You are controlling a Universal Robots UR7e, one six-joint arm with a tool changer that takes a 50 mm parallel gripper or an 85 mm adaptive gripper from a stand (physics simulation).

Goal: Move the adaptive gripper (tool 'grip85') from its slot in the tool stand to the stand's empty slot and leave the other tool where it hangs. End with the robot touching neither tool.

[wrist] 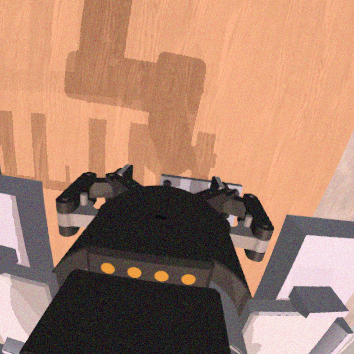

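Frame: origin at the arm's base, x ahead, y left, z up, level; centimetres.
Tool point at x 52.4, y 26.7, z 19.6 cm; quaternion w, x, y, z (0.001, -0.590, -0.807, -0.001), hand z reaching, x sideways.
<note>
A point is followed by its place in that frame.
The adaptive gripper (171,178), my gripper to report, sits low in the middle of the wrist view. Its black body points away from the camera, and its two fingers stand wide apart with no object seen between them. A row of orange contacts shows on its collar. The black wrist part (130,315) covers the collar's near side, so whether the two are locked together is hidden. Grey and white parts of the tool stand (272,255) {z 16.7, x 48.4, y 29.7 cm} (42,215) {z 16.8, x 50.5, y 21.9 cm} stand on both sides of the body. The other tool and the empty slot cannot be made out.
A small metal plate (192,185) {z -9.2, x 55.6, y 31.5 cm} with a dark hole shows behind the fingertips. Dark shadows of the arm and stand fall on the wooden table top (270,75) {z -10.4, x 34.5, y 34.5 cm}. A pale grey surface (337,190) lies beyond the table's edge at the right.
</note>
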